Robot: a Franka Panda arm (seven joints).
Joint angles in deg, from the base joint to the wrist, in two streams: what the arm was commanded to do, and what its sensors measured. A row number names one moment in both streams.
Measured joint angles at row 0:
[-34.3, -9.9, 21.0, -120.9, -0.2, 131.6, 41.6]
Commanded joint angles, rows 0 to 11:
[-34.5, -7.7, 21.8, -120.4, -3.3, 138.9, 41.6]
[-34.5, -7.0, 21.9, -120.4, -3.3, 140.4, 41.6]
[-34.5, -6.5, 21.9, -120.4, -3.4, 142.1, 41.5]
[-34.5, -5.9, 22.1, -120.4, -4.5, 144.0, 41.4]
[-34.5, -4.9, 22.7, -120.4, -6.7, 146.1, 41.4]
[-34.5, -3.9, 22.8, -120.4, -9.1, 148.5, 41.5]
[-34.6, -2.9, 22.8, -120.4, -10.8, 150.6, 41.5]
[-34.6, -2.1, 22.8, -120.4, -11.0, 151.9, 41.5]
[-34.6, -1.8, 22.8, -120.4, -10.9, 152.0, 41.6]
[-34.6, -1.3, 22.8, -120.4, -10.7, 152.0, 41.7]
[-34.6, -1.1, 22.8, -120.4, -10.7, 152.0, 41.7]
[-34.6, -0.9, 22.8, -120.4, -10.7, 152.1, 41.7]
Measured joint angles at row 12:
[-34.3, -1.8, 22.3, -121.0, -9.5, 151.0, 41.5]
